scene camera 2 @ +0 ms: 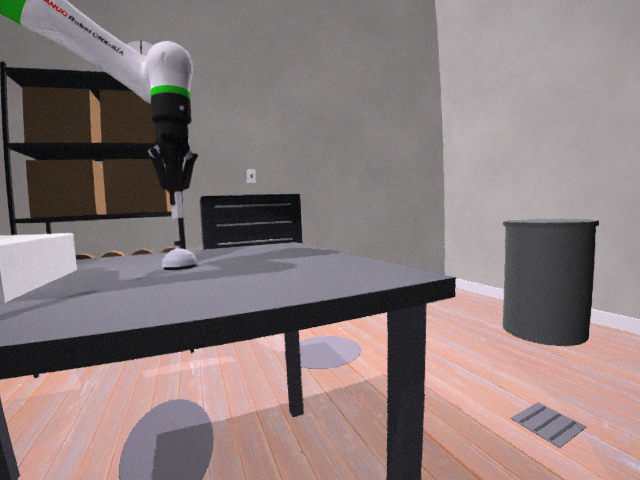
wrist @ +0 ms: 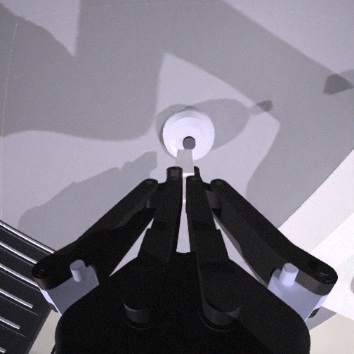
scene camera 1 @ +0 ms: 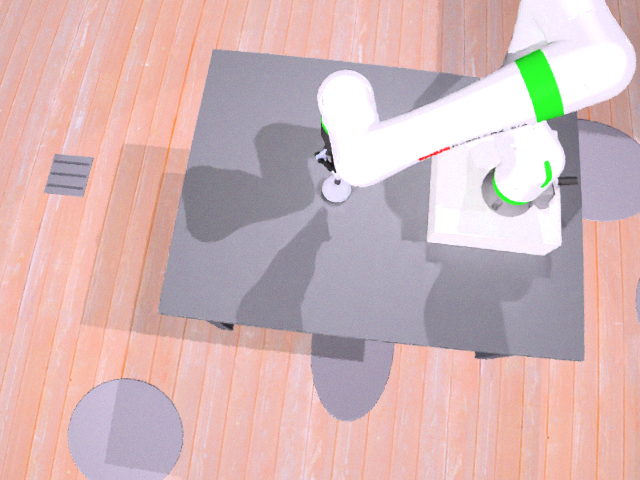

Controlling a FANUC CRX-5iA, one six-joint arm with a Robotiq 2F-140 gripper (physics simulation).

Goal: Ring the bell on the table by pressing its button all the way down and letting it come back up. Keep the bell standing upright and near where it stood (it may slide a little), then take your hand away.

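Pixels of known places: gripper, fingertip midpoint: (scene camera 2: pixel 177 218) (scene camera 1: pixel 337 174); arm's base at its link origin: (scene camera 1: pixel 507 191).
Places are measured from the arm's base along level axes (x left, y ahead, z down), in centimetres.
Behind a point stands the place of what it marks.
The bell (scene camera 1: pixel 336 192) {x -3.8, y 46.6, z 6.5 cm} (scene camera 2: pixel 179 259) {x -10.0, y 45.8, z 7.9 cm} (wrist: pixel 181 122) is a small pale dome standing upright on the grey table (scene camera 1: pixel 372 289) {x 23.4, y 37.9, z 10.4 cm} (scene camera 2: pixel 289 294) {x -46.8, y 56.6, z 10.4 cm}. Its small dark button (scene camera 1: pixel 337 181) {x -6.0, y 46.3, z 3.8 cm} (wrist: pixel 189 143) shows uncovered at the top of the dome in the wrist view. My gripper (scene camera 1: pixel 337 176) {x -5.6, y 46.6, z -1.9 cm} (scene camera 2: pixel 177 215) {x -5.6, y 46.6, z -1.9 cm} (wrist: pixel 184 160) is shut and empty, pointing down. Its pale fingertips hang above the bell with a gap between them and the button. In the wrist view the tips overlap the bell's near rim, just below the button. How far the button stands out is too small to tell.
The white robot base block (scene camera 1: pixel 449 227) {x 9.4, y 17.4, z 0.5 cm} (scene camera 2: pixel 38 260) {x -10.2, y 18.2, z 5.1 cm} stands on the table to the right in scene camera 1. Behind the table are a black drawer unit (scene camera 2: pixel 250 215) and a shelf rack (scene camera 2: pixel 82 150) with boxes. A dark bin (scene camera 2: pixel 550 281) stands beyond the table.
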